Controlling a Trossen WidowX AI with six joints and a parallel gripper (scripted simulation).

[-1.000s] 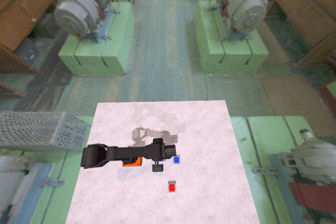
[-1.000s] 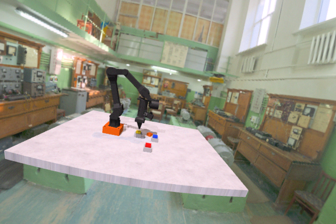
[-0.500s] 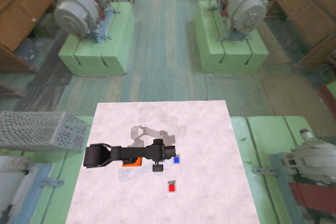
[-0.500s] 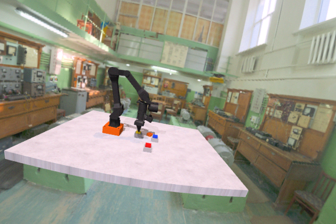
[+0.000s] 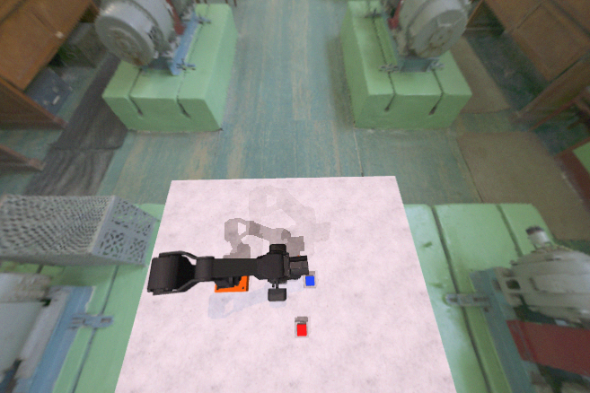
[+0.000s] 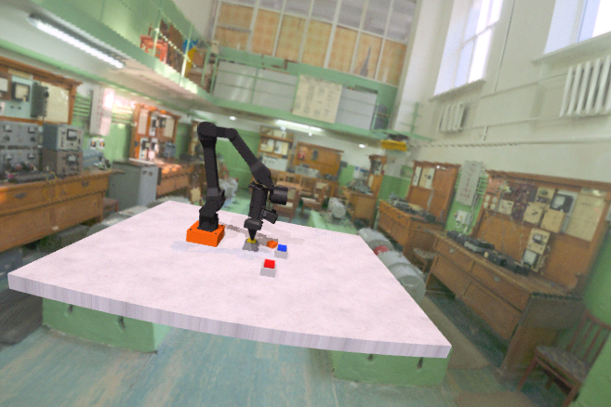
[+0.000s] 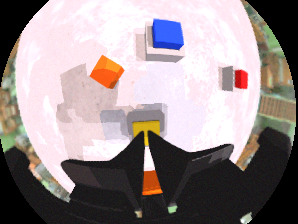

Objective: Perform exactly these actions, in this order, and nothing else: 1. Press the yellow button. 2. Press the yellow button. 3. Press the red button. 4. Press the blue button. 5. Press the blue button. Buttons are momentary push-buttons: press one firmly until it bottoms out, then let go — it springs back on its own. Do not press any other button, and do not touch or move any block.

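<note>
Right now the yellow button is 1 cm below my gripper tip. Also, from my gripper tip: orange block (7 cm ahead, 6 cm to the left, 2 cm below); then blue button (12 cm ahead, 1 cm to the right); then red button (11 cm ahead, 17 cm to the right).
</note>
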